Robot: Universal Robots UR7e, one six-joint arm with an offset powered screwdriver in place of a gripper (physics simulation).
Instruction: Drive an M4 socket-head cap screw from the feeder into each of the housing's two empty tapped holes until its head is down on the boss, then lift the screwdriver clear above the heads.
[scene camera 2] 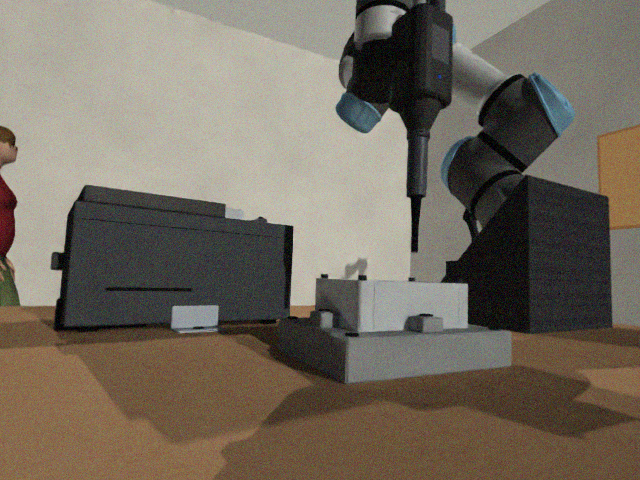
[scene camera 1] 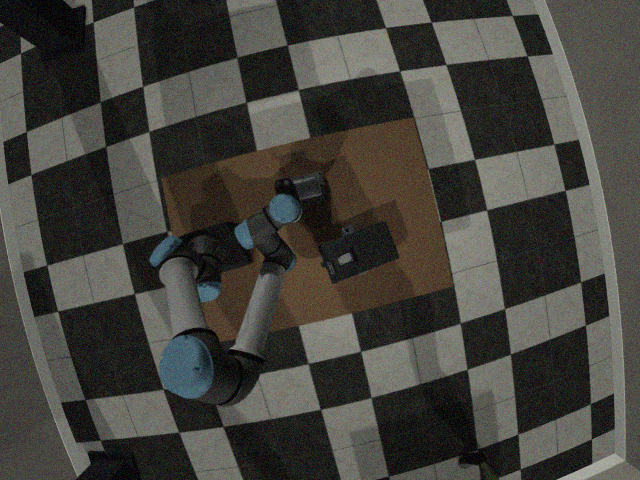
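The pale housing (scene camera 2: 413, 304) sits in the grey fixture (scene camera 2: 429, 353) in scene camera 2. Three dark screw heads show low on its top: one at the left corner (scene camera 2: 324, 275), one at the near left corner (scene camera 2: 362, 277) and one farther right (scene camera 2: 412, 279). Any head behind these cannot be told. My screwdriver (scene camera 2: 414, 251) is upright, its bit tip bare and apart from the right head, a little above it. No screw shows on the bit. The dark feeder (scene camera 1: 369, 250) (scene camera 2: 175, 258) stands beside the fixture. In scene camera 1 my wrist (scene camera 1: 284, 208) hides the bit.
A small light bracket (scene camera 1: 347, 230) (scene camera 2: 194, 316) stands by the feeder's side. A large dark block (scene camera 2: 566, 263) stands at the right near the arm's base. The brown table top (scene camera 1: 379, 155) carries the feeder and fixture. A person (scene camera 2: 6, 206) is at the far left.
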